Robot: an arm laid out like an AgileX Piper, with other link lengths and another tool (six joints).
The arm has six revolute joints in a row. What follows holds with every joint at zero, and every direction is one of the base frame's. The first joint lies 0.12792 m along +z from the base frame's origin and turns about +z. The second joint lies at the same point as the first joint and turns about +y. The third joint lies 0.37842 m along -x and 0.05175 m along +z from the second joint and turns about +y. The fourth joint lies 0.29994 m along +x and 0.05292 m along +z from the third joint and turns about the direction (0.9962, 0, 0.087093). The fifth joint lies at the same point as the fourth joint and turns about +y. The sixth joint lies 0.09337 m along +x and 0.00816 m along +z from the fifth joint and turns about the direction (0.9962, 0, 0.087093). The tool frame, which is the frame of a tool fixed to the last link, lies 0.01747 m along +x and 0.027 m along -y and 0.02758 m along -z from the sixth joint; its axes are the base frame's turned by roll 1.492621, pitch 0.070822 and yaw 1.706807 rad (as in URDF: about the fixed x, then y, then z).
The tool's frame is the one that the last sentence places.
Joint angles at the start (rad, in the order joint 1, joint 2, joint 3, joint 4, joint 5, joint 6):
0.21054 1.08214 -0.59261 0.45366 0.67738 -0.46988
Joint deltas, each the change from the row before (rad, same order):
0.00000 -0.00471 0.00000 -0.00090 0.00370 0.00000
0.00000 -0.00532 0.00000 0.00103 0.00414 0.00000
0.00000 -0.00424 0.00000 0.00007 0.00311 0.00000
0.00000 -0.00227 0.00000 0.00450 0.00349 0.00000
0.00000 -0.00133 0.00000 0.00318 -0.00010 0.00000
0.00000 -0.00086 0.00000 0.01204 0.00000 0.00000
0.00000 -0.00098 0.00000 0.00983 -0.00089 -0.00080
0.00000 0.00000 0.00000 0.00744 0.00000 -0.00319
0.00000 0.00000 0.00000 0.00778 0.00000 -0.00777
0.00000 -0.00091 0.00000 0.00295 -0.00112 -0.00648
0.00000 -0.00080 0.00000 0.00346 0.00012 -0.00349
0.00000 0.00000 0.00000 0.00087 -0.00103 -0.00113
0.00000 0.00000 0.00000 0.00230 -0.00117 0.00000
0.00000 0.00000 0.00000 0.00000 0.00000 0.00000
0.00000 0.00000 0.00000 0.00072 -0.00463 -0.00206
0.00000 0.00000 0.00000 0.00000 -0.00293 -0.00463
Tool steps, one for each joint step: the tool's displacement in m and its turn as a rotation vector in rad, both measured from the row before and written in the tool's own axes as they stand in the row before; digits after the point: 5 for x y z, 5 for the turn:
0.00063 -0.00046 -0.00110 -0.00070 0.00063 -0.00211
0.00087 -0.00049 -0.00117 -0.00168 0.00180 -0.00092
0.00063 -0.00039 -0.00096 -0.00118 0.00093 -0.00130
0.00079 -0.00031 -0.00037 -0.00098 0.00387 0.00272
0.00039 0.00003 -0.00018 -0.00264 0.00149 0.00172
0.00105 0.00017 0.00023 -0.00592 0.00650 0.00827
0.00081 0.00024 0.00013 -0.00573 0.00482 0.00574
0.00049 0.00020 0.00025 -0.00274 0.00409 0.00218
0.00038 0.00032 0.00024 -0.00226 0.00426 -0.00211
0.00007 0.00030 -0.00012 -0.00213 0.00090 -0.00483
0.00026 0.00012 -0.00007 -0.00163 0.00183 -0.00131
-0.00003 0.00014 0.00003 -0.00109 -0.00007 -0.00062
0.00011 0.00015 0.00009 -0.00200 0.00063 0.00151
0.00000 0.00000 0.00000 0.00000 0.00000 0.00000
-0.00028 0.00049 0.00004 -0.00393 -0.00204 -0.00208
-0.00031 0.00039 -0.00001 -0.00181 -0.00155 -0.00493

